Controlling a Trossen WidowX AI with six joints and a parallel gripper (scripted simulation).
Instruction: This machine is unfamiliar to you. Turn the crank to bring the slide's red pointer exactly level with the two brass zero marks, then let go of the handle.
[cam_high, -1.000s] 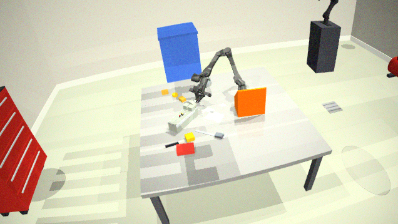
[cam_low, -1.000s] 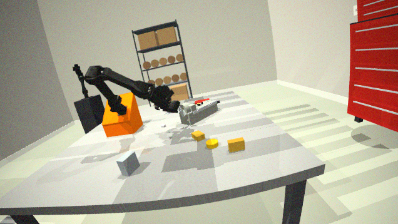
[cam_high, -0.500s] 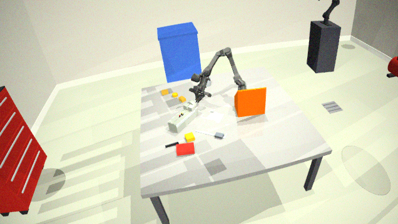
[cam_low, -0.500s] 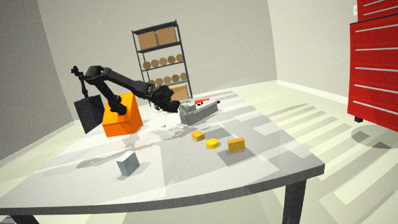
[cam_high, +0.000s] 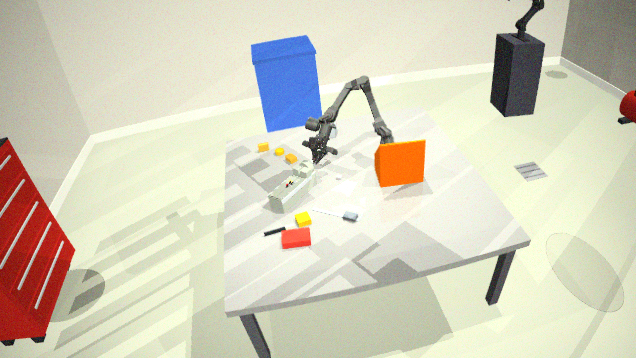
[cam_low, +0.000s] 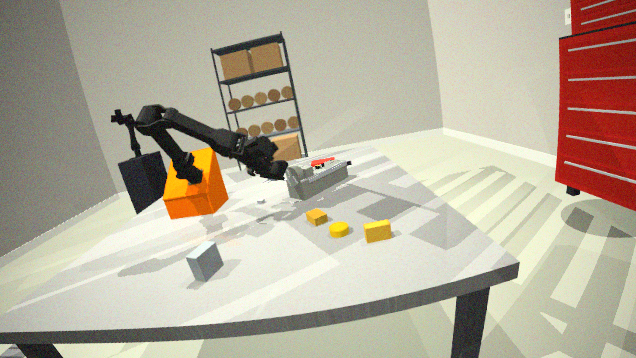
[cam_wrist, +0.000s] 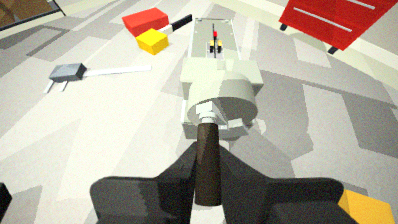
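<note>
My gripper tip is 10 mm past the dark brown crank handle, 10 mm to the left of it and 30 mm below it. Also, from my gripper tip: yellow block: 80 mm ahead, 310 mm to the left, 80 mm below; grey cube: 130 mm behind, 410 mm to the right, 60 mm below; red pointer: 140 mm ahead, 140 mm to the left, 10 mm below.
</note>
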